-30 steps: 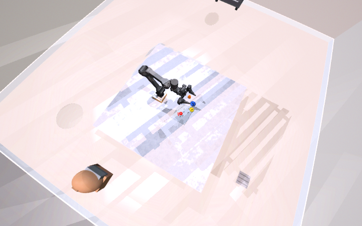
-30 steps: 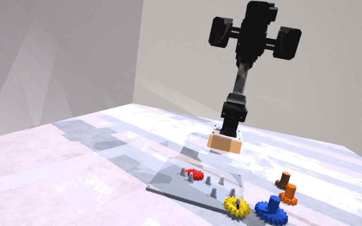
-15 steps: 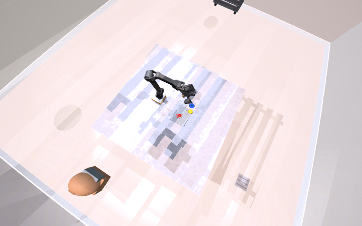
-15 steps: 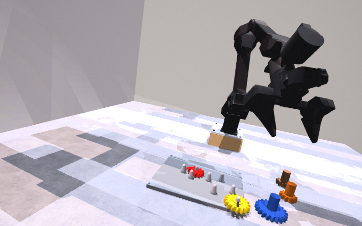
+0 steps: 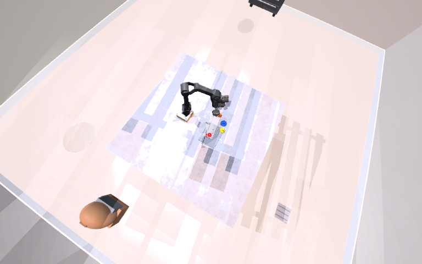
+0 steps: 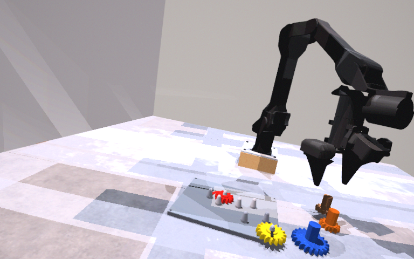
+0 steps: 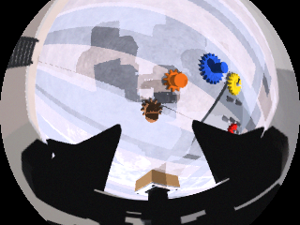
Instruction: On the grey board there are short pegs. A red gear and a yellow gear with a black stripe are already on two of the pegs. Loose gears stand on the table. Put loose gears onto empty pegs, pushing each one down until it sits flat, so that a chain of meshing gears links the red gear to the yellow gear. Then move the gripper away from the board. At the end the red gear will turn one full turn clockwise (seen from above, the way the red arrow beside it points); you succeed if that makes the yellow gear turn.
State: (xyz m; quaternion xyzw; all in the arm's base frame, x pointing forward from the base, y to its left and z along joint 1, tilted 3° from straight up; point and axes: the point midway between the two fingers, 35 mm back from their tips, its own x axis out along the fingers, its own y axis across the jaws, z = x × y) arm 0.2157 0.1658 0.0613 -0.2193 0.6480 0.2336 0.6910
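Now: gripper tip 5 cm above the brown gear. Round my gripper tip: red gear (23 cm to the right, 8 cm ahead, 5 cm below); then blue gear (14 cm ahead, 5 cm to the right, 5 cm below); then orange gear (6 cm ahead, 5 cm below).
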